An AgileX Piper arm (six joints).
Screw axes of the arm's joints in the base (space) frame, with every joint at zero. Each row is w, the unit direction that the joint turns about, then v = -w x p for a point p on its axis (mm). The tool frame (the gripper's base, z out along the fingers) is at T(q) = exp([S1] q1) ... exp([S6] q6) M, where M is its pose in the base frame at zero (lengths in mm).
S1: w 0 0 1 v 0.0 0.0 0.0
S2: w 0 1 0 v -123.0 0.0 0.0
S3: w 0 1 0 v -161.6 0.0 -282.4
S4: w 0.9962 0 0.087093 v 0.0 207.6 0.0
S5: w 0 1 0 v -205.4 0.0 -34.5
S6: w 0.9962 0 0.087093 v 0.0 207.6 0.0
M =
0.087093 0 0.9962 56.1
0 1 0 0.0
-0.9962 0 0.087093 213.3
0 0 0 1
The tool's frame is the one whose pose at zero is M.
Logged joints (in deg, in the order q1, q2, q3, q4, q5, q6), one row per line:
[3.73 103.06 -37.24 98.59 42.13 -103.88]
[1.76 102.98 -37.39 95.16 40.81 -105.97]
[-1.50 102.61 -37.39 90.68 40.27 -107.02]
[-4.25 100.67 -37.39 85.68 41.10 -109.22]
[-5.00 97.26 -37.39 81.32 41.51 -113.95]
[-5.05 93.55 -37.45 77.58 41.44 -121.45]
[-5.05 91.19 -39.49 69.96 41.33 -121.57]
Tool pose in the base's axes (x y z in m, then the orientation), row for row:
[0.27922 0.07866 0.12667 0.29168 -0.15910 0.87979 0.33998]
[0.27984 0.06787 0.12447 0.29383 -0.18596 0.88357 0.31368]
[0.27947 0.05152 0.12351 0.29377 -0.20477 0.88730 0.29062]
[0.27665 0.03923 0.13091 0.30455 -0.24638 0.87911 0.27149]
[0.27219 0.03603 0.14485 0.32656 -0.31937 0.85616 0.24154]
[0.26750 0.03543 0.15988 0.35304 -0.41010 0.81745 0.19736]
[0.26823 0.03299 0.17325 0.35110 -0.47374 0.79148 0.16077]
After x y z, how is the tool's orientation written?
As a quaternion, w x y z.
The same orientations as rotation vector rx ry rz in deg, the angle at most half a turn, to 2 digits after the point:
[-24.30 134.36 51.92]
[-28.37 134.80 47.85]
[-31.24 135.37 44.34]
[-37.39 133.40 41.20]
[-47.94 128.52 36.26]
[-60.78 121.14 29.25]
[-70.27 117.40 23.85]

